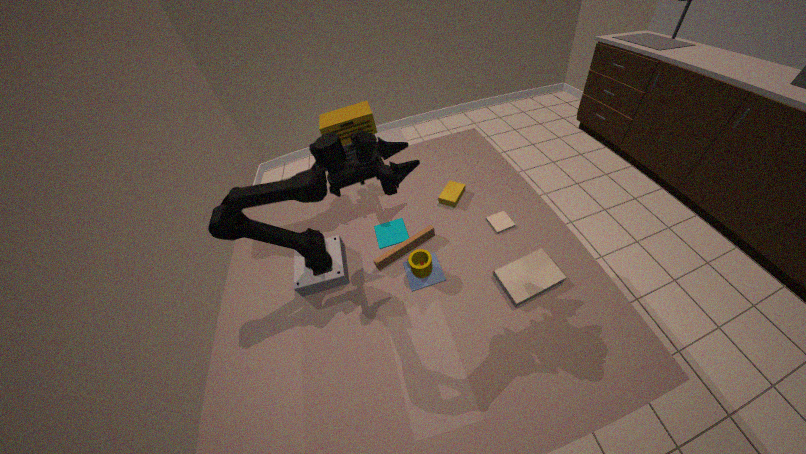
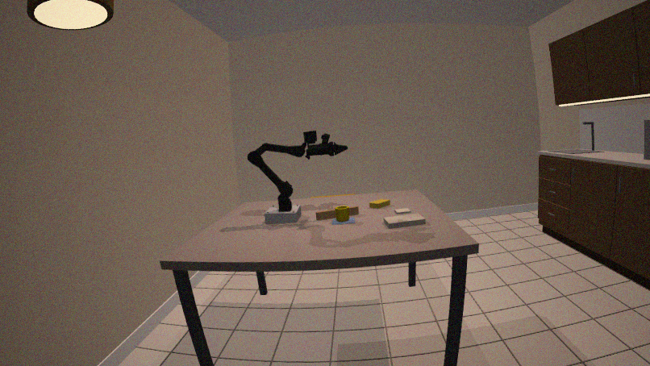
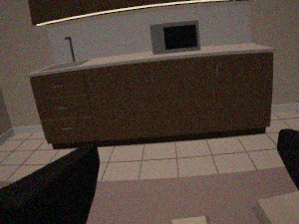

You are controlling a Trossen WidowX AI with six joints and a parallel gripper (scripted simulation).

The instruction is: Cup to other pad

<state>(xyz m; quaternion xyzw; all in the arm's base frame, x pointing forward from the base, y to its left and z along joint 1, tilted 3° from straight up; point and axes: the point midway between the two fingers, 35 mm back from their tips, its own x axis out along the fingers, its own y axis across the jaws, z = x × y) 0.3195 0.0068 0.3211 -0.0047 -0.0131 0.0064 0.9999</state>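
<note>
Right now the yellow cup is 33 cm below my gripper tip, 10 cm to the right of it and 6 cm behind it. The rest, counted from my gripper tip: yellow block (35 cm below, 18 cm to the left, 17 cm ahead); wooden bar (36 cm below, 8 cm behind, 1 cm to the right); blue pad (38 cm below, 10 cm to the right, 5 cm behind).
</note>
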